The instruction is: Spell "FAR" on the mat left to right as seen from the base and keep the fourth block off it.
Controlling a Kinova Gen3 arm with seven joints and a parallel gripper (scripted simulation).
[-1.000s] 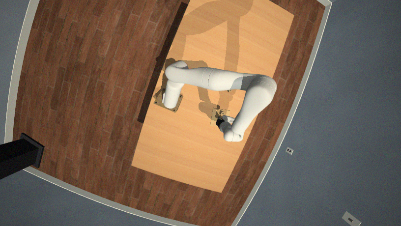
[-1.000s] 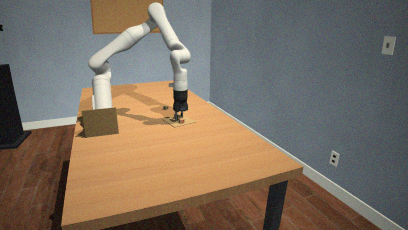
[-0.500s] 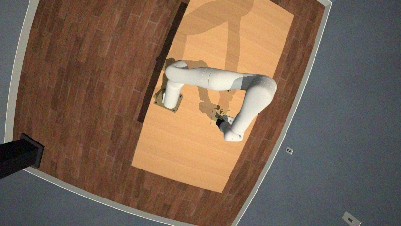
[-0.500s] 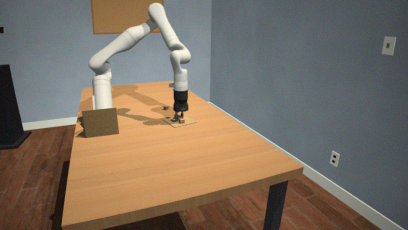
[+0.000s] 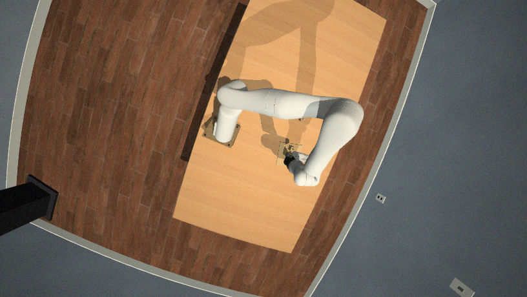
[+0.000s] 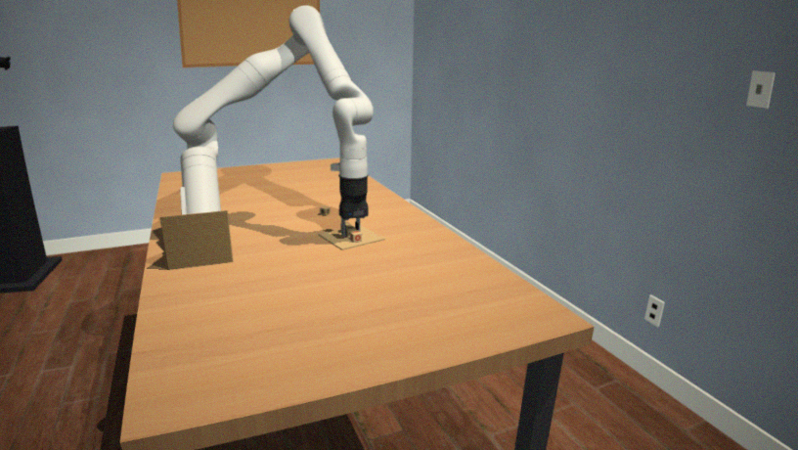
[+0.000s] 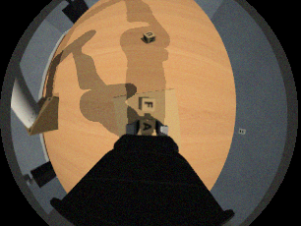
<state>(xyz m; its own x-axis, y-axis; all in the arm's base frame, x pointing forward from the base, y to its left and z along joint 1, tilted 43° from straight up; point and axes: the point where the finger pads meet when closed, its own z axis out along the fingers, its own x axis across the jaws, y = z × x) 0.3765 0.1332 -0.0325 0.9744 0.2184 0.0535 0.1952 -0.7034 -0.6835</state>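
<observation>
Right now the tan mat is 2 cm below my hand.
</observation>
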